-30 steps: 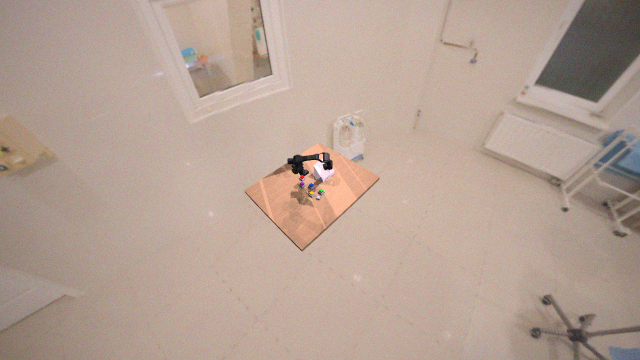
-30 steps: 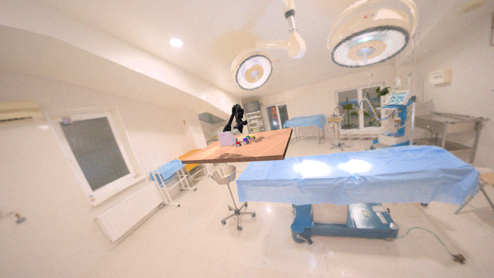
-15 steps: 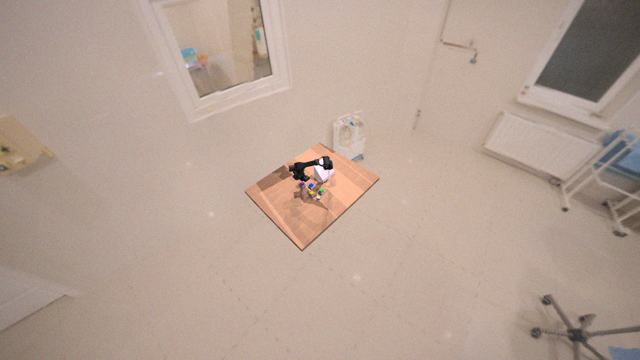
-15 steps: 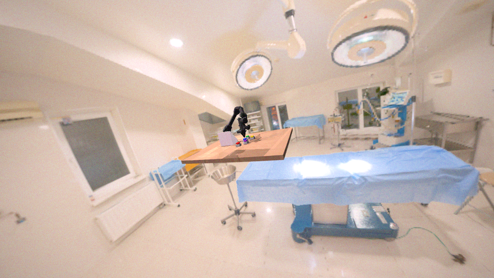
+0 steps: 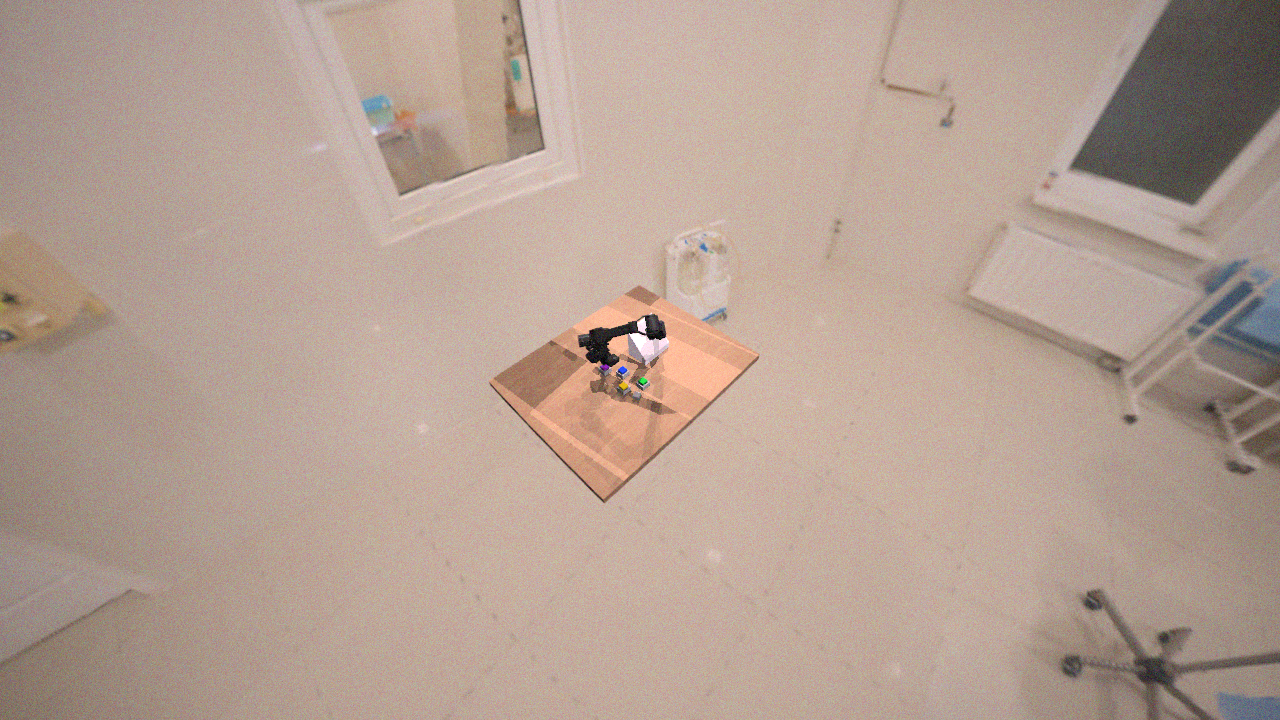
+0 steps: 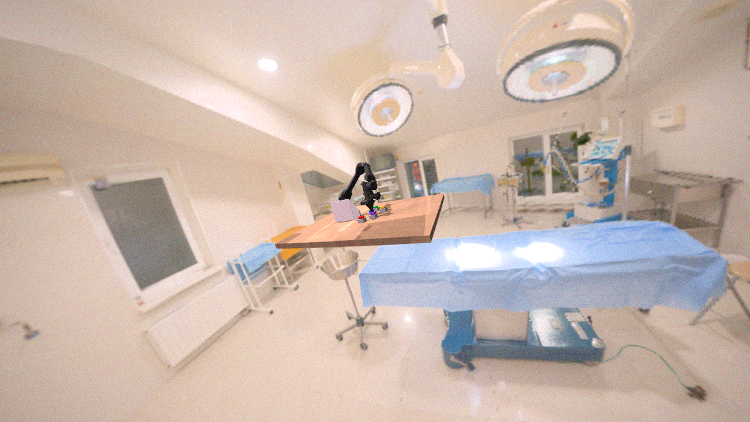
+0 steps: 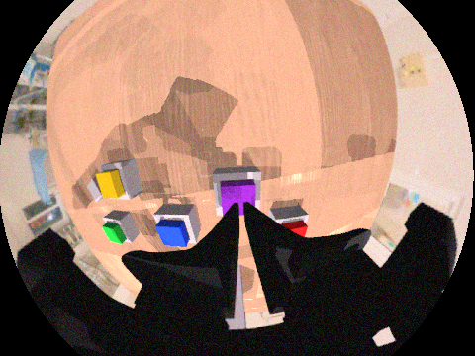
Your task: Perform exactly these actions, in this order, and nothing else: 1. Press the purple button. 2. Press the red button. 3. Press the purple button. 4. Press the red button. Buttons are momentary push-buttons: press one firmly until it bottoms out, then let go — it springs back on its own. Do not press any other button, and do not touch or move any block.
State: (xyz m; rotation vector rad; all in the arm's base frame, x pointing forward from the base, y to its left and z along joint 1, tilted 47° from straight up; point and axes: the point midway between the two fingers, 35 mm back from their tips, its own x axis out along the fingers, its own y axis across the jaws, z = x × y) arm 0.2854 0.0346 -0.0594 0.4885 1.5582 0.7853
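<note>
Right now the purple button is 2 cm below my gripper tip. From my gripper tip the other things lie so: blue button 8 cm to the left, 6 cm behind, 2 cm below; then yellow button 16 cm to the left, 2 cm below; then red button 8 cm to the right, 5 cm behind, 2 cm below.
</note>
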